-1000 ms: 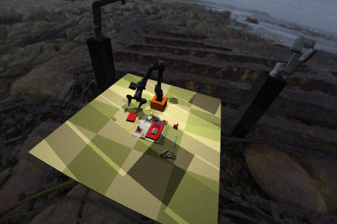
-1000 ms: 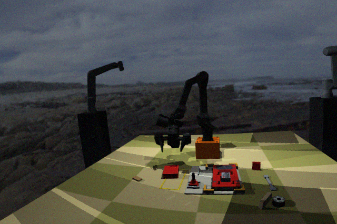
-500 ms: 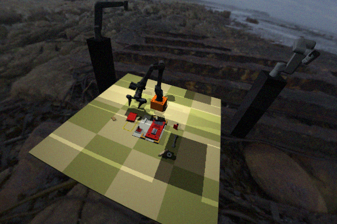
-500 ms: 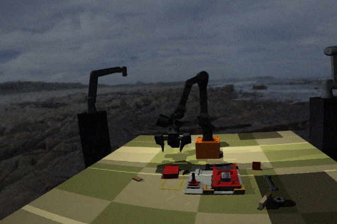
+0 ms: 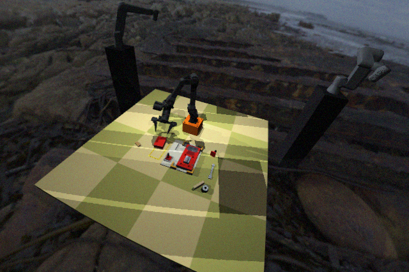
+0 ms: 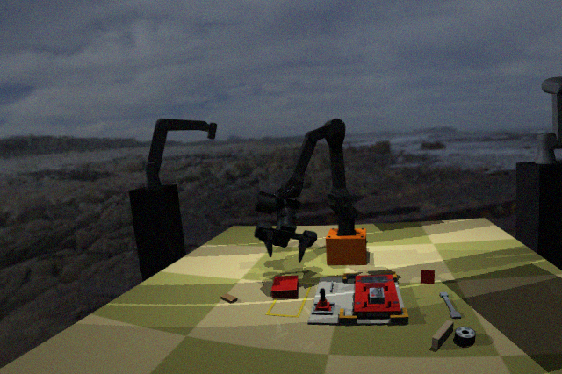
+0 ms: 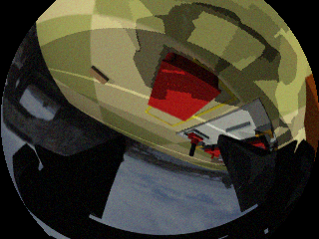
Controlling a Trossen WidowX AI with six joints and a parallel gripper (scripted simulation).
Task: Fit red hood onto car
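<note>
My gripper tip is 3 cm short of the red hood and 7 cm above it. Also, from my gripper tip: grey engine block: 12 cm ahead, 25 cm to the left, 6 cm below; red upright piece: 14 cm ahead, 11 cm to the left, 5 cm below; tan block: 9 cm ahead, 15 cm to the right, 8 cm below.
</note>
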